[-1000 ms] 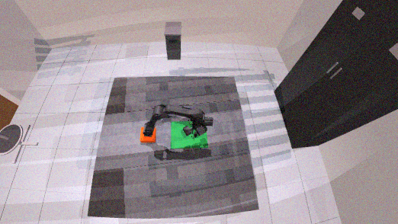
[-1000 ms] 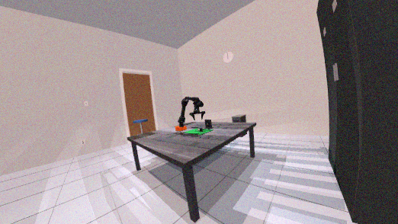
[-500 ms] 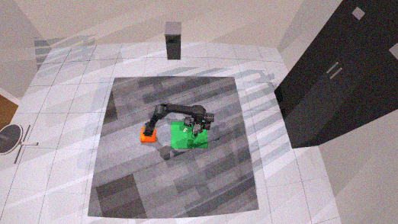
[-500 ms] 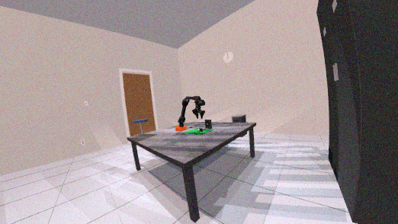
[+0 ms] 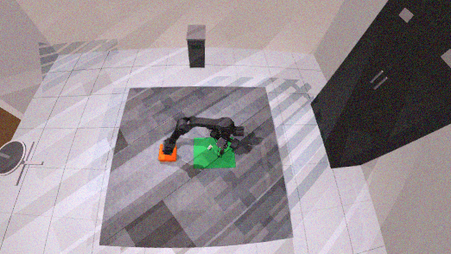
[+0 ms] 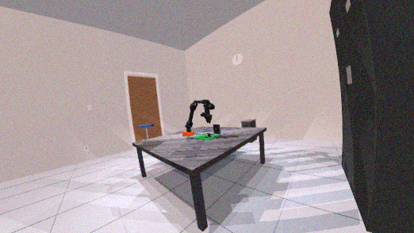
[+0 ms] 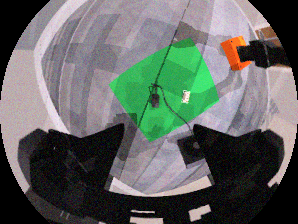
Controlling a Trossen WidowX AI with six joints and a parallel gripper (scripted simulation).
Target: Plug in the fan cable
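Now: the fan plug 140 mm below my gripper tip and 10 mm to the right of it. Round my gripper tip: green board (180 mm below, 60 mm behind, 10 mm to the right); then white fan header (150 mm below, 90 mm behind, 20 mm to the left); then black square fan (180 mm to the left, 100 mm below, 80 mm behind).
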